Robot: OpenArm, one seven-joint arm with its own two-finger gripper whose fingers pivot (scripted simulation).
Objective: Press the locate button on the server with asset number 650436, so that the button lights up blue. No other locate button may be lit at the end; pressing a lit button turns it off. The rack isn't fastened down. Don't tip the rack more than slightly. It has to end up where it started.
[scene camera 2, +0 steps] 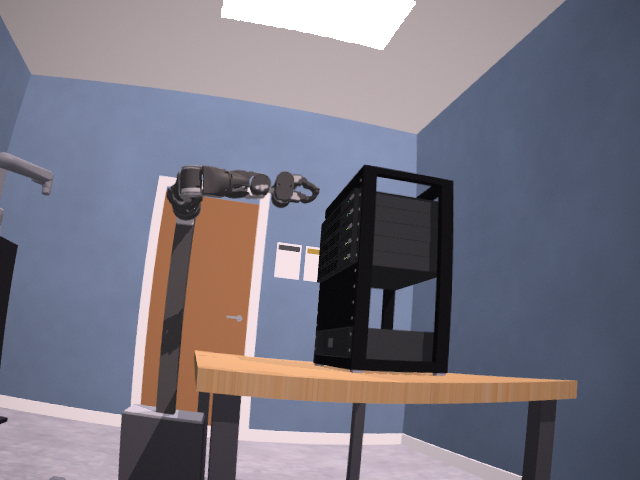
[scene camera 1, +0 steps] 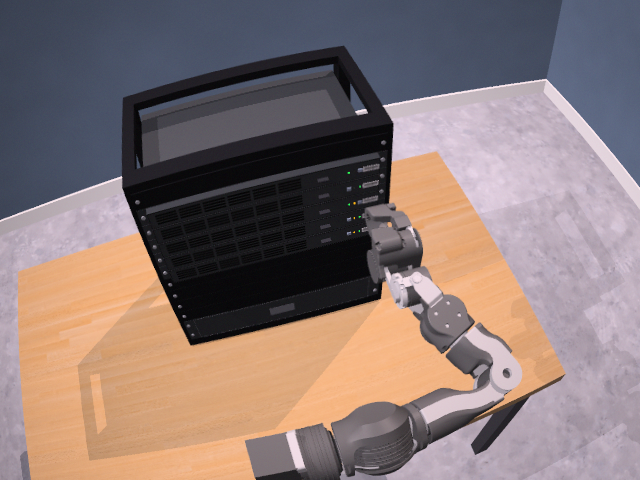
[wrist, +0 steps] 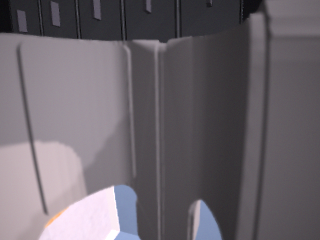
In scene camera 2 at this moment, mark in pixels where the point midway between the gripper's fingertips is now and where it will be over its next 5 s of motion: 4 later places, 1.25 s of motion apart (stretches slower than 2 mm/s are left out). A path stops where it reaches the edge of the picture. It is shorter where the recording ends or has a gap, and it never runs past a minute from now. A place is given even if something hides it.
My gripper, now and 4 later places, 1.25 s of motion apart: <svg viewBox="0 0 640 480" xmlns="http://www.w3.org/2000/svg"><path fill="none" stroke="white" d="M317 192L327 194L338 196L347 197L349 198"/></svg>
